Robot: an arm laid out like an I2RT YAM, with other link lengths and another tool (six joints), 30 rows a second.
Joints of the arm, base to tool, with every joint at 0 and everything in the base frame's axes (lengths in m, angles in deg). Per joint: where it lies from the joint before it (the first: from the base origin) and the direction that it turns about. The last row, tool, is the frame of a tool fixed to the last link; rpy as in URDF.
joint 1: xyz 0 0 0.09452 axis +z
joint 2: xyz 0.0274 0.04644 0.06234 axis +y
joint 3: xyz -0.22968 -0.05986 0 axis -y
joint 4: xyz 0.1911 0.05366 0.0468 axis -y
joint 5: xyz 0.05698 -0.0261 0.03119 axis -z
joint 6: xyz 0.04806 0 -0.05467 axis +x
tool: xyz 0.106 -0.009 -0.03 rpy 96.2 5.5 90
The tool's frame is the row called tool.
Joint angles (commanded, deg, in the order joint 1, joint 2, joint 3, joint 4, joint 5, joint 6), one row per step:
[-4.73 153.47 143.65 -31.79 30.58 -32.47]
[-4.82 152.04 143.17 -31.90 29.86 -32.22]
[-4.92 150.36 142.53 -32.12 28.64 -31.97]
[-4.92 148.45 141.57 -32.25 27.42 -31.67]
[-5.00 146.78 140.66 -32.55 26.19 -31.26]
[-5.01 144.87 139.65 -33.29 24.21 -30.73]
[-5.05 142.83 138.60 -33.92 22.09 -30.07]
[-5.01 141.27 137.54 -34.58 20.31 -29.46]
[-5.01 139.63 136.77 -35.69 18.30 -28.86]
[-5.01 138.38 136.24 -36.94 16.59 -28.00]
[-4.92 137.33 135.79 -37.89 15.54 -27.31]
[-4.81 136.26 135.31 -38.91 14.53 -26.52]
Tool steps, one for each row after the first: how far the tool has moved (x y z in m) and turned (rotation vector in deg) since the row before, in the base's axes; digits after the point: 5 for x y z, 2 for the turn. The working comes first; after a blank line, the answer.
Tool pose at each row, in the base's axes (x y z in m, rotation vector in deg; the steps are taken from these numbers as rounded here):
[0.52395 -0.12828 0.12220 76.81 102.68 -14.40]
[0.52410 -0.12753 0.13117 76.81 102.22 -13.03]
[0.52420 -0.12576 0.14075 76.68 102.09 -11.18]
[0.52381 -0.12296 0.15080 76.48 101.99 -9.26]
[0.52264 -0.12074 0.15858 76.49 102.09 -7.52]
[0.52099 -0.11602 0.16621 76.39 102.88 -5.11]
[0.51925 -0.11108 0.17479 76.33 103.48 -2.36]
[0.51695 -0.10607 0.17935 76.38 104.40 -0.26]
[0.51391 -0.10073 0.18503 76.41 105.49 2.01]
[0.51052 -0.09591 0.18850 76.87 106.49 3.97]
[0.50748 -0.09196 0.19188 77.25 107.10 5.30]
[0.50401 -0.08785 0.19509 77.76 107.70 6.61]

[0.00015 0.00075 0.00897 0.55 -1.02 0.31]
[0.00010 0.00177 0.00958 0.87 -1.02 0.69]
[-0.00039 0.00280 0.01005 0.89 -1.04 0.77]
[-0.00117 0.00222 0.00778 1.00 -0.73 0.66]
[-0.00165 0.00472 0.00763 1.56 -0.52 1.23]
[-0.00174 0.00494 0.00858 1.73 -0.78 1.25]
[-0.00230 0.00501 0.00456 1.54 -0.19 1.09]
[-0.00304 0.00534 0.00568 1.69 -0.11 1.22]
[-0.00339 0.00482 0.00347 1.73 0.12 0.82]
[-0.00304 0.00395 0.00338 1.19 0.06 0.48]
[-0.00347 0.00411 0.00321 1.25 0.12 0.40]

